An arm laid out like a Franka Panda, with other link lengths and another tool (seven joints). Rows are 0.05 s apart.
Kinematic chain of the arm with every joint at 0, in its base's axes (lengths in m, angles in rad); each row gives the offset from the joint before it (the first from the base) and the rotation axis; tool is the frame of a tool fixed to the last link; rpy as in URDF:
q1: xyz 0 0 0.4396 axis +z
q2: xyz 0 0 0 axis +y
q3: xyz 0 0 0.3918 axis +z
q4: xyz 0.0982 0 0 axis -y
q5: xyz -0.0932 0 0.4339 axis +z
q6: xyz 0 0 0 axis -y
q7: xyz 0.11 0 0 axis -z
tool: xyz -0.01 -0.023 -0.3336 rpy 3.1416 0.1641 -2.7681
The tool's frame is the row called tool.
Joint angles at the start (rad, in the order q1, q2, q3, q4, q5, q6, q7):
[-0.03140 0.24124 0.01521 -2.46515 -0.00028 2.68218 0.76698]
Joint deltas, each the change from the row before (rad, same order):
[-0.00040 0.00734 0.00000 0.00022 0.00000 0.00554 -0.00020]
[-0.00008 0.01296 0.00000 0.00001 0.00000 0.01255 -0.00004]
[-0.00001 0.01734 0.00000 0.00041 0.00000 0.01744 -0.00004]
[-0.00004 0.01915 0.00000 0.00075 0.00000 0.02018 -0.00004]
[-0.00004 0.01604 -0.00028 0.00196 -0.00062 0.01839 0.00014]
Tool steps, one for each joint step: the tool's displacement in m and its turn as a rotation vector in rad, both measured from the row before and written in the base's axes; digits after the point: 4 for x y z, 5 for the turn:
[-0.0004 -0.0002 -0.0034 0.00014 0.00158 -0.00022]
[-0.0002 0.0000 -0.0059 0.00020 0.00040 -0.00009]
[0.0001 0.0001 -0.0078 0.00025 -0.00052 -0.00004]
[0.0005 0.0001 -0.0084 0.00025 -0.00179 -0.00009]
[0.0018 -0.0002 -0.0065 -0.00015 -0.00431 0.00004]

